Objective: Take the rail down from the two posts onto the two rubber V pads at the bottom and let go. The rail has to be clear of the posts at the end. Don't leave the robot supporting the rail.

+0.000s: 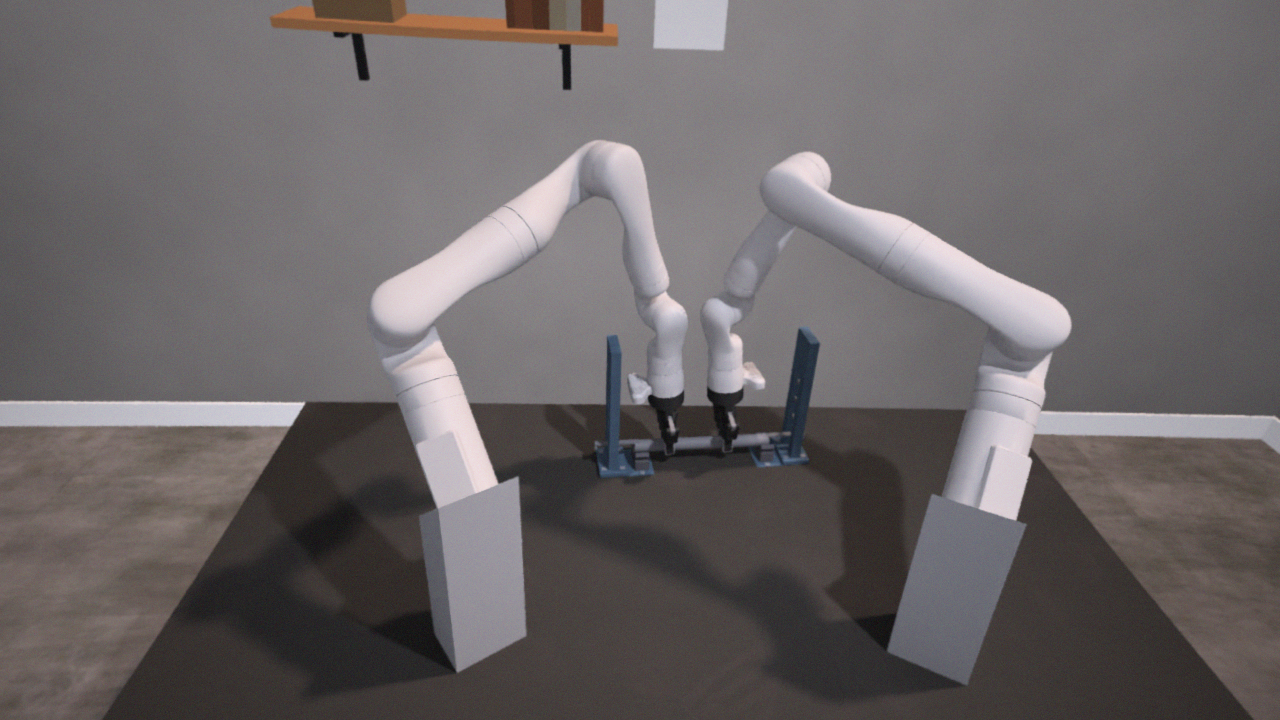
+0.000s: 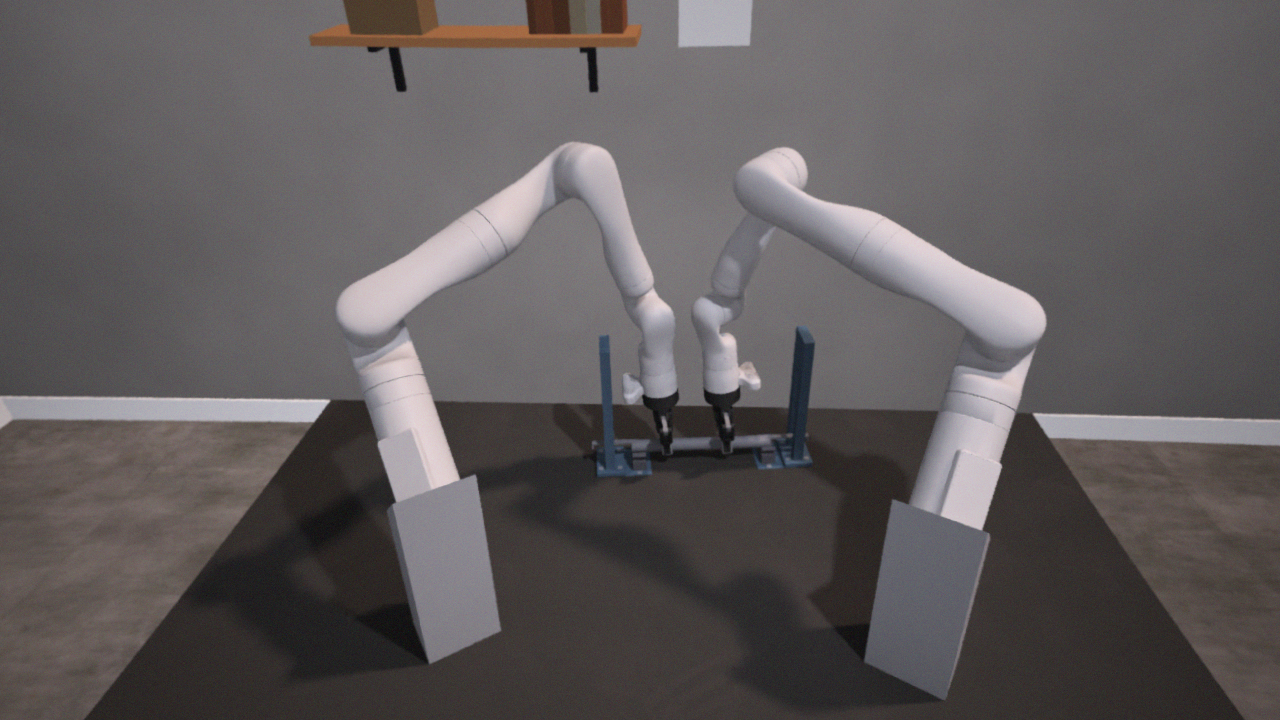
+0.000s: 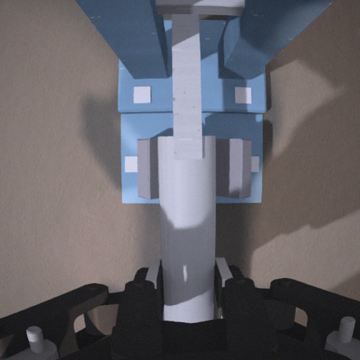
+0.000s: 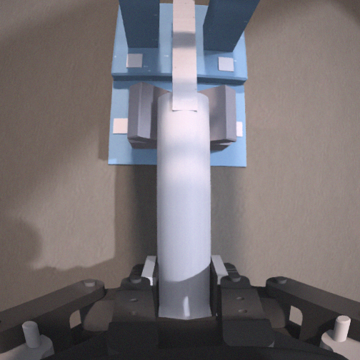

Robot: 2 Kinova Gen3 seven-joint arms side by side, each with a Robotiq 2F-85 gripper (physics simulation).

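Note:
The grey rail lies low and about level. My left gripper and right gripper are both shut on its middle part. Its thick ends lie over the left V pad and right V pad; whether they touch, I cannot tell. Its thin end strips run between the uprights of the left post and right post.
Blue base plates carry the pads and posts on the dark table. The posts stand upright outside my two wrists. Behind is a grey wall with an orange shelf high up.

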